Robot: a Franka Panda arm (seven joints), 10 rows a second.
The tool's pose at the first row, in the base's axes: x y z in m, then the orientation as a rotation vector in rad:
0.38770 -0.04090 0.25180 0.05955 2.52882 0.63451
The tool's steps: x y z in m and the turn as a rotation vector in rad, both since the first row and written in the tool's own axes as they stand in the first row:
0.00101 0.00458 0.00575 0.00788 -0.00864 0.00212
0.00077 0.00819 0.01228 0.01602 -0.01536 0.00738
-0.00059 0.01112 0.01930 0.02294 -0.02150 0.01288
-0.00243 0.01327 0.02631 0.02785 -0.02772 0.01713
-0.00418 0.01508 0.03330 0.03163 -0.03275 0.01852
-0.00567 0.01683 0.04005 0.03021 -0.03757 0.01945
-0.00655 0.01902 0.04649 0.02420 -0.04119 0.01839
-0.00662 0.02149 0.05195 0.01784 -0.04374 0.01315
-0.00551 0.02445 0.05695 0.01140 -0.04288 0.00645
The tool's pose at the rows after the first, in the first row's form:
0.38935 -0.03420 0.24906 0.06765 2.52336 0.62385
0.39255 -0.02824 0.24590 0.07921 2.52015 0.61446
0.39701 -0.02286 0.24261 0.09044 2.51707 0.60681
0.40194 -0.01826 0.23920 0.09938 2.51309 0.60118
0.40682 -0.01395 0.23561 0.10393 2.50956 0.59608
0.41136 -0.00976 0.23205 0.10600 2.50456 0.59738
0.41518 -0.00520 0.22863 0.10359 2.49906 0.60387
0.41778 -0.00069 0.22568 0.09548 2.49401 0.60935
0.41910 0.00427 0.22272 0.08453 2.49202 0.61496

